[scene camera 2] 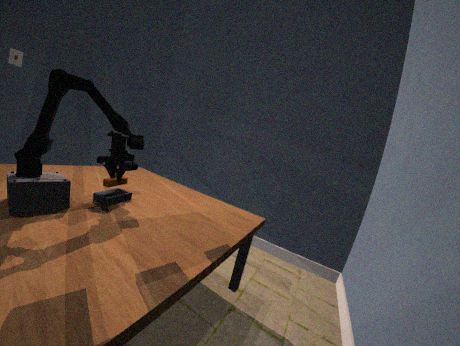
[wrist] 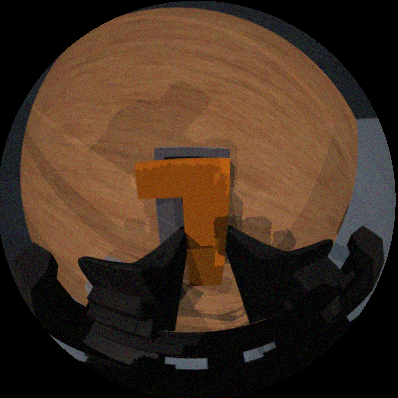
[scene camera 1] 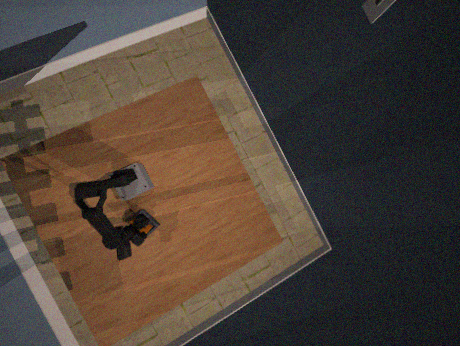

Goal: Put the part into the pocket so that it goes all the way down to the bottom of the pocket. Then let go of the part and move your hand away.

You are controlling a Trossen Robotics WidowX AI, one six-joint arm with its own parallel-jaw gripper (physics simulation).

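Frame: origin at the arm's base, x ahead, y left, z up, level; millimetres.
Seen in the pictures: gripper, between the fingertips: (scene camera 2: 115, 181) (wrist: 204, 230) (scene camera 1: 139, 226); arm's base, origin of its link: (scene camera 2: 28, 175) (scene camera 1: 129, 175).
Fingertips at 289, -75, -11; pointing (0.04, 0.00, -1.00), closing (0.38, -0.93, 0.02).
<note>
Offsets run from my fingertips to a thing's middle, as dx, dy, dz. Level surfaces: height alone.
The orange L-shaped part {-5, +14, -1} (scene camera 1: 146, 229) (scene camera 2: 115, 182) (wrist: 206, 200) is between the fingers of my gripper (scene camera 2: 118, 178) (wrist: 204, 230), which is shut on its long leg. In the wrist view its short leg points left at the far end. The dark grey block with the pocket {+0, +11, -76} (scene camera 1: 155, 223) (scene camera 2: 112, 198) (wrist: 171, 217) stands on the table below the part. In scene camera view 2 there is a gap between the part and the block's top. In the wrist view the part covers most of the block, so most of the pocket is hidden.
The arm's grey base box (scene camera 1: 141, 184) (scene camera 2: 39, 196) stands on the wooden table {dz -94} (scene camera 1: 200, 200) (scene camera 2: 185, 235) (wrist: 280, 115) near the block. The table's corner edge shows to the right in scene camera view 2. Shadows of the arm fall across the table.
</note>
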